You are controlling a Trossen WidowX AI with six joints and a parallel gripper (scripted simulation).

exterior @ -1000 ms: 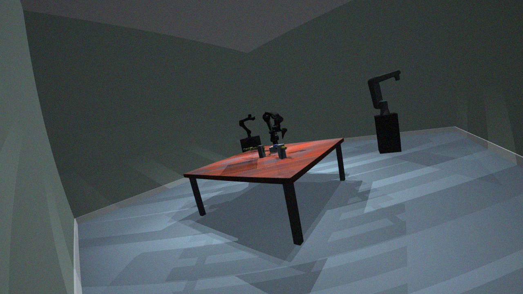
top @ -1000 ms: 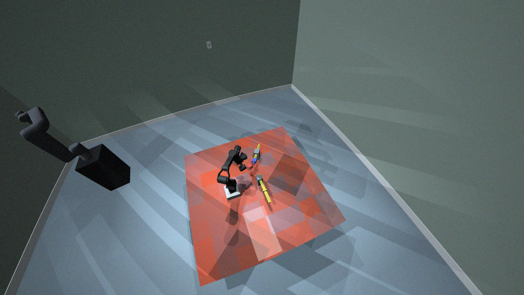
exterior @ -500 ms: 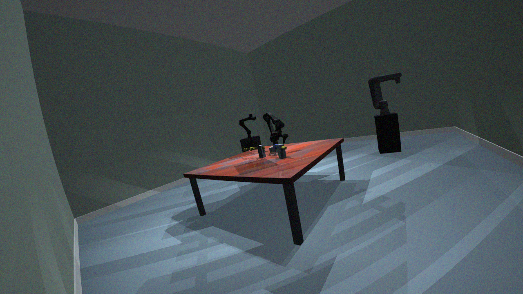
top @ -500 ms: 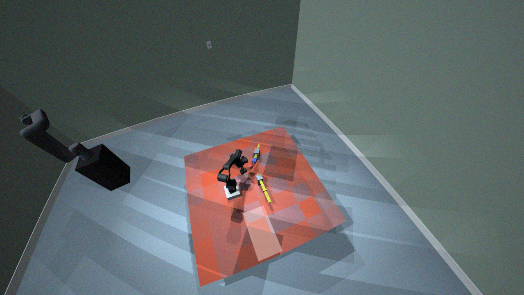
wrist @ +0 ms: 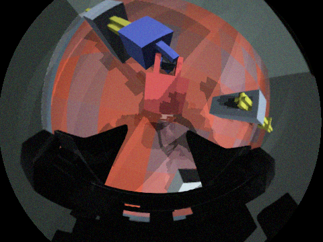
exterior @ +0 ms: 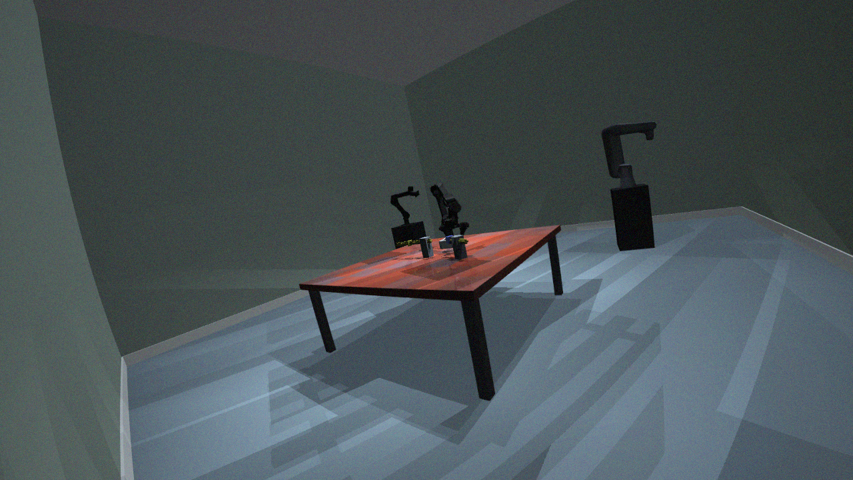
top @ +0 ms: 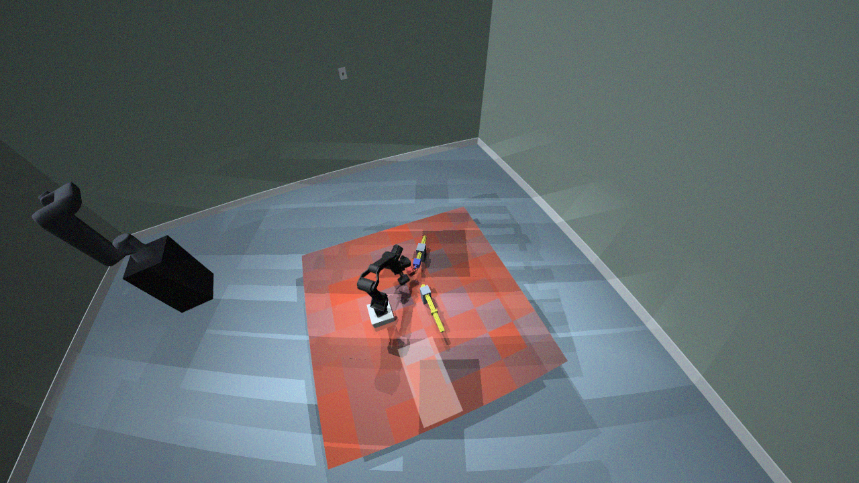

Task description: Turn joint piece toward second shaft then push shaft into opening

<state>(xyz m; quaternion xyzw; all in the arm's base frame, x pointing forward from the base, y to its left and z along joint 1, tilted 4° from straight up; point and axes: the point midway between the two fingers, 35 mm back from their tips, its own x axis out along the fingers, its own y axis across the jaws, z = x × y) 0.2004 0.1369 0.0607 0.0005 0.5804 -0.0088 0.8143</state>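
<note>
My gripper tip is 60 mm short of the joint piece and 10 mm below it.
</note>
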